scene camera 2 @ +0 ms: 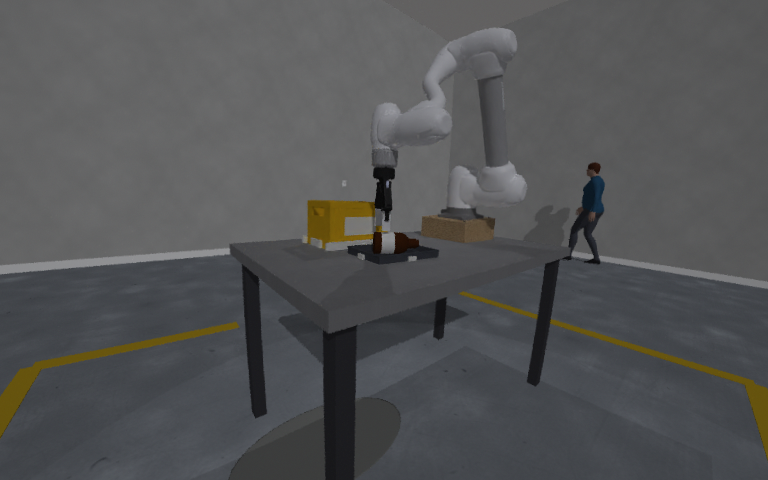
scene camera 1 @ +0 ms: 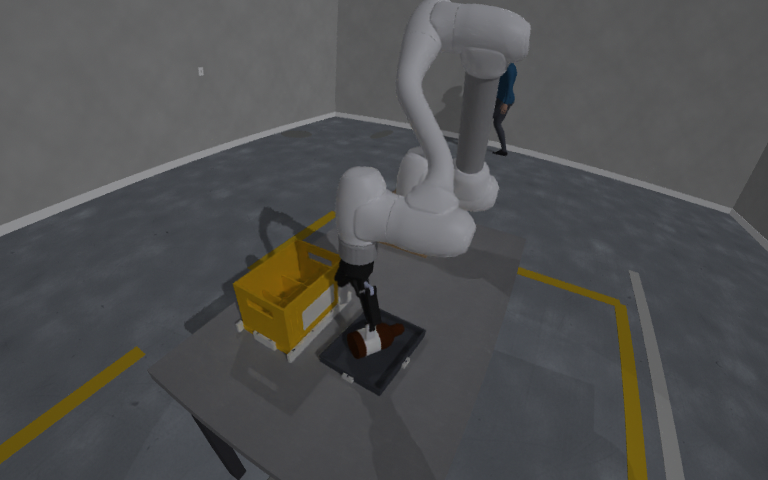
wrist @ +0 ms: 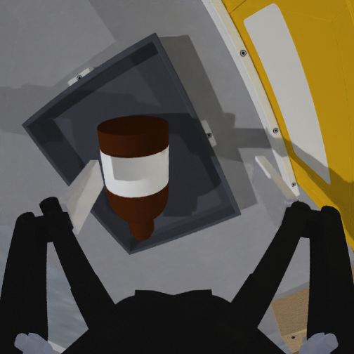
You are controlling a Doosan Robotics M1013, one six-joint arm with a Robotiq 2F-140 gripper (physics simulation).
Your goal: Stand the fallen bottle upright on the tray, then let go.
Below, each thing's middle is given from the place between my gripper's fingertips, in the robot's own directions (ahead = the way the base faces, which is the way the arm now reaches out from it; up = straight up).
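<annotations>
My gripper: 5 cm above the brown bottle (scene camera 1: 385,334), 5 cm to the right of it, 1 cm past it.
</annotations>
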